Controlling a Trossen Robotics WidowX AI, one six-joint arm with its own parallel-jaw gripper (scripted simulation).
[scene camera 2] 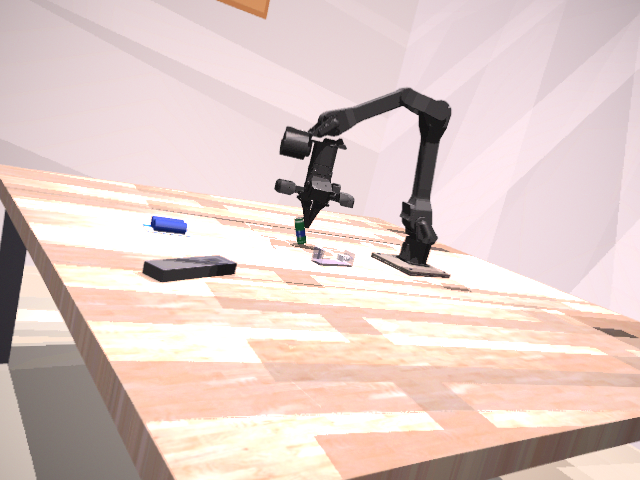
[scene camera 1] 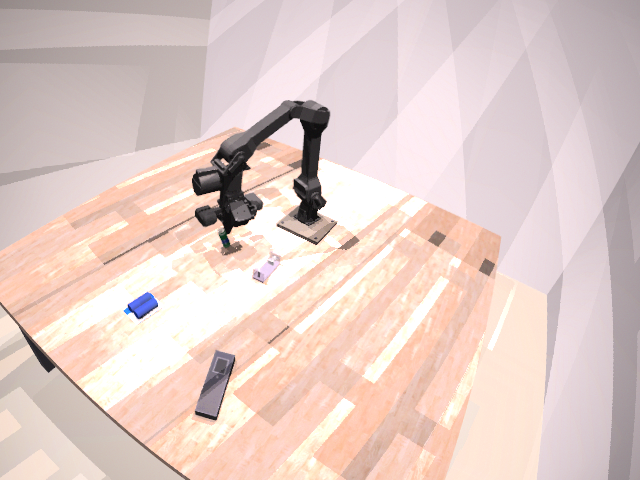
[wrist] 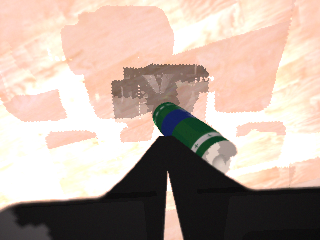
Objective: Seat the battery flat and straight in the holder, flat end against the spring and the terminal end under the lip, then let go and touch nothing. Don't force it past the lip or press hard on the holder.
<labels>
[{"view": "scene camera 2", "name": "my gripper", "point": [306, 228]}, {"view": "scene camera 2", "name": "dark remote-like block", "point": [164, 270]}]
</labels>
